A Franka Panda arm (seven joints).
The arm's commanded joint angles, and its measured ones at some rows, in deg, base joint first. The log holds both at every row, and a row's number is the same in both.
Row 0, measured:
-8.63, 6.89, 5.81, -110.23, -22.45, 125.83, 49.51
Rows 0 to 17, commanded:
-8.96, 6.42, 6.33, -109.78, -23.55, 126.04, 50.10
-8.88, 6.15, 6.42, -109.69, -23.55, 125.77, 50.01
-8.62, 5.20, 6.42, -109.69, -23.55, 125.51, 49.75
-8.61, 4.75, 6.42, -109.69, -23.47, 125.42, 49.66
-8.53, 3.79, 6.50, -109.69, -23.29, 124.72, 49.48
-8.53, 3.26, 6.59, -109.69, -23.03, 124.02, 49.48
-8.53, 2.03, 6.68, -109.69, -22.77, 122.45, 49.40
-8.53, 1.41, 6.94, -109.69, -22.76, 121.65, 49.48
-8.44, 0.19, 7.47, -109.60, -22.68, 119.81, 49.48
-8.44, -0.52, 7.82, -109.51, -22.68, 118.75, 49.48
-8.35, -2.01, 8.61, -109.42, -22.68, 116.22, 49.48
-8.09, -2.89, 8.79, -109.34, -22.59, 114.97, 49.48
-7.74, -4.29, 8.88, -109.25, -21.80, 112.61, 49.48
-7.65, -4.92, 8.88, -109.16, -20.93, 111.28, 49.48
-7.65, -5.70, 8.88, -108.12, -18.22, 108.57, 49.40
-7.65, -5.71, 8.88, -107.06, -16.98, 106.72, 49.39
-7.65, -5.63, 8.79, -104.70, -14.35, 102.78, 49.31
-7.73, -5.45, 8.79, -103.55, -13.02, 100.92, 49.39
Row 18, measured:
-7.54, -4.80, 8.70, -108.27, -18.80, 109.63, 49.54
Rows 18 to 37, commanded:
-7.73, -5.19, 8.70, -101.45, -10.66, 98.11, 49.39
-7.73, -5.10, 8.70, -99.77, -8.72, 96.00, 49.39
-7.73, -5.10, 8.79, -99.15, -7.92, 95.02, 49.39
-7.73, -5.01, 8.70, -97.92, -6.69, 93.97, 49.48
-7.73, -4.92, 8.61, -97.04, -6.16, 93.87, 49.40
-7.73, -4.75, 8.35, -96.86, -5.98, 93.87, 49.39
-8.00, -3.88, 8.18, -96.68, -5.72, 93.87, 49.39
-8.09, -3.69, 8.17, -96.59, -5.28, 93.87, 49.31
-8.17, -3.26, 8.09, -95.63, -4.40, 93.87, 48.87
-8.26, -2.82, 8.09, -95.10, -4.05, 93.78, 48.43
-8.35, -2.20, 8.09, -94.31, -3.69, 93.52, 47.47
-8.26, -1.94, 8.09, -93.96, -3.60, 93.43, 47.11
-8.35, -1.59, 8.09, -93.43, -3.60, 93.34, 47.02
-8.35, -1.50, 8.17, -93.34, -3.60, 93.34, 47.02
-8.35, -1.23, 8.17, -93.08, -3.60, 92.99, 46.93
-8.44, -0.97, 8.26, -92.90, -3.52, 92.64, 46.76
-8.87, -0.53, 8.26, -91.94, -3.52, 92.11, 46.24
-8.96, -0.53, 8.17, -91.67, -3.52, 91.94, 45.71
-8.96, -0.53, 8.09, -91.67, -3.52, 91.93, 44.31
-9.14, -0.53, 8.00, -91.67, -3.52, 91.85, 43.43
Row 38, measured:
-8.19, -1.48, 7.92, -94.22, -4.54, 94.32, 46.88
